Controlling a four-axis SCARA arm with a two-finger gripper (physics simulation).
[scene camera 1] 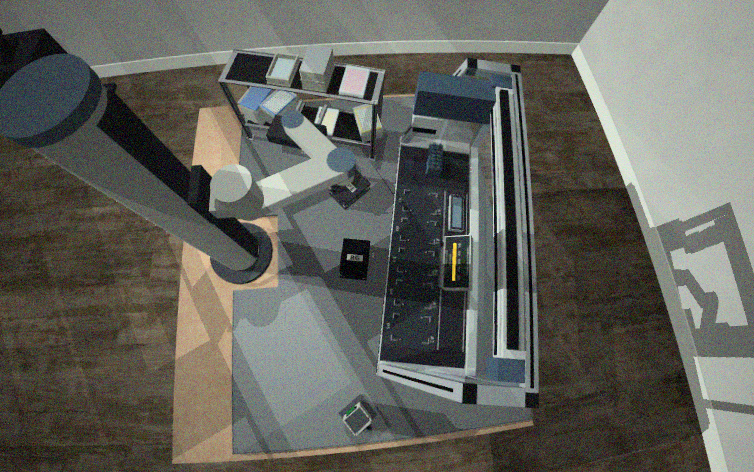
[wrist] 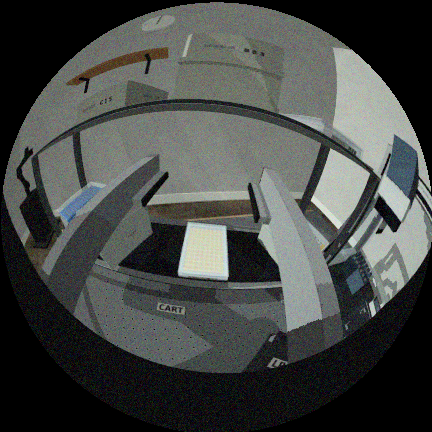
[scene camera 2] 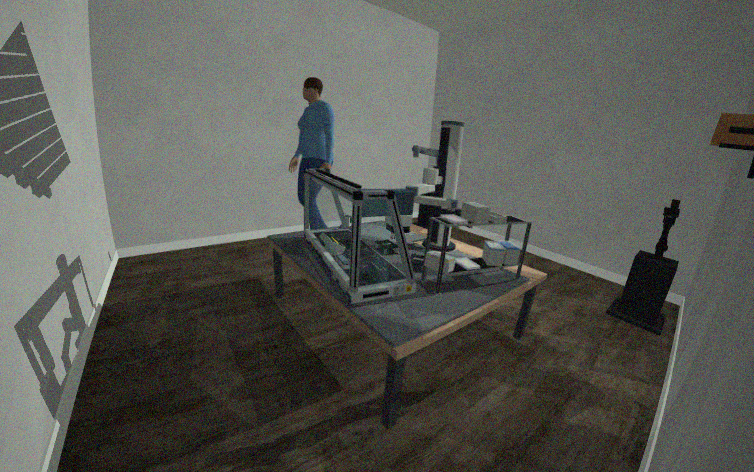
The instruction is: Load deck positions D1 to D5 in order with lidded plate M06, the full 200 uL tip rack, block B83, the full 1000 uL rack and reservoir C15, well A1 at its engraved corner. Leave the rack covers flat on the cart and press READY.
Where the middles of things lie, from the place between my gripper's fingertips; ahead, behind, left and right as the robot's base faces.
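Scene:
My gripper is 40 mm below the blue-grey pipetting head (wrist: 392,204), 110 mm to the left of it and 390 mm short of it. The black block marked RG (scene camera 1: 355,253) is well below my gripper, a good way ahead of it and far to the right of it.

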